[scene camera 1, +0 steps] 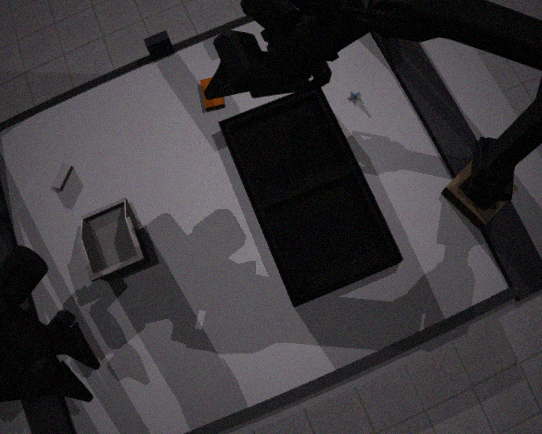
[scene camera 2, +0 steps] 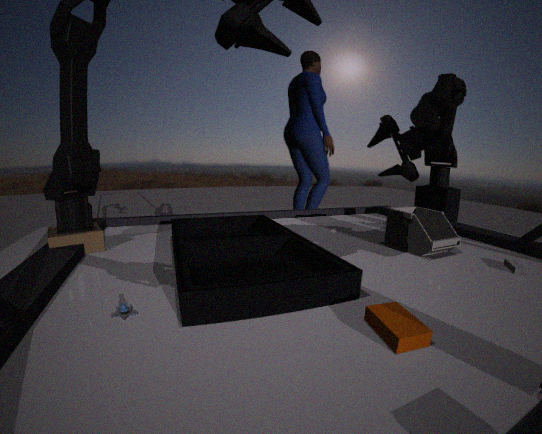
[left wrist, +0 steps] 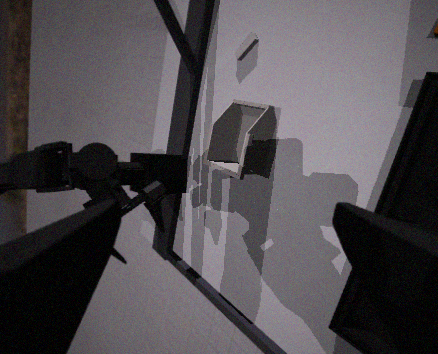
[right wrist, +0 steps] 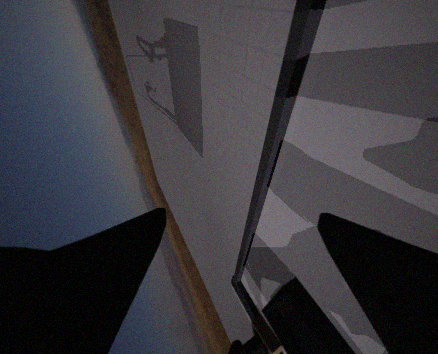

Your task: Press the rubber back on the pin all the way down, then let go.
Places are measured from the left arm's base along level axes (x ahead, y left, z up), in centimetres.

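Pixels of known places: left gripper, between the fingertips: [scene camera 1: 230, 95] [scene camera 2: 306, 38] [left wrist: 229, 211]; right gripper, between the fingertips: [scene camera 1: 95, 382] [scene camera 2: 373, 161] [left wrist: 145, 247] [right wrist: 241, 217]; left arm's base, origin of its link: [scene camera 1: 482, 187] [scene camera 2: 74, 228] [right wrist: 261, 344]; right arm's base, origin of its link: [scene camera 2: 438, 187] [left wrist: 138, 173].
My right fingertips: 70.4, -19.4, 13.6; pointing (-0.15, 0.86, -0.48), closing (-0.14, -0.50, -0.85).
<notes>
For each thing: its middle in the pictures, then the offset to it from my right fingertips, as dx, dy, dz.
- small pin with a star-shaped base, middle of its body: [scene camera 2: 123, 306] [scene camera 1: 354, 95] -67.9, -11.1, -16.7
- large black two-compartment tray, middle of its body: [scene camera 2: 238, 249] [scene camera 1: 307, 190] -47.0, -3.2, -15.6
- orange block, middle of its body: [scene camera 2: 396, 325] [scene camera 1: 212, 93] -47.9, -31.5, -16.7
- grey open box, middle of its body: [scene camera 1: 113, 241] [left wrist: 241, 138] [scene camera 2: 420, 231] -14.4, -20.6, -14.0
- small thin piece, middle of its body: [scene camera 2: 514, 266] [scene camera 1: 62, 176] [left wrist: 246, 46] -14.2, -40.0, -16.9
A small pin with a star-shaped base [scene camera 1: 354, 96] [scene camera 2: 123, 309] stands on the table, with a bluish piece on it that looks like the rubber back. How far down the back sits is too small to tell. My left gripper [scene camera 2: 305, 38] [left wrist: 229, 211] is open and empty, high above the table; in scene camera 1 it shows at the top, to the left of the pin. My right gripper [scene camera 1: 95, 384] [scene camera 2: 374, 160] [right wrist: 241, 217] is open and empty, raised at the lower left of scene camera 1, far from the pin. The pin does not show in either wrist view.
A large black two-compartment tray [scene camera 1: 274, 250] [scene camera 2: 270, 300] [left wrist: 420, 150] lies beside the pin. An orange block [scene camera 1: 214, 101] [scene camera 2: 398, 325] lies near the tray's corner. A grey open box [scene camera 1: 134, 235] [scene camera 2: 400, 232] [left wrist: 225, 135] and a small thin piece [scene camera 1: 65, 179] [scene camera 2: 509, 266] [left wrist: 247, 48] stand farther off.
</notes>
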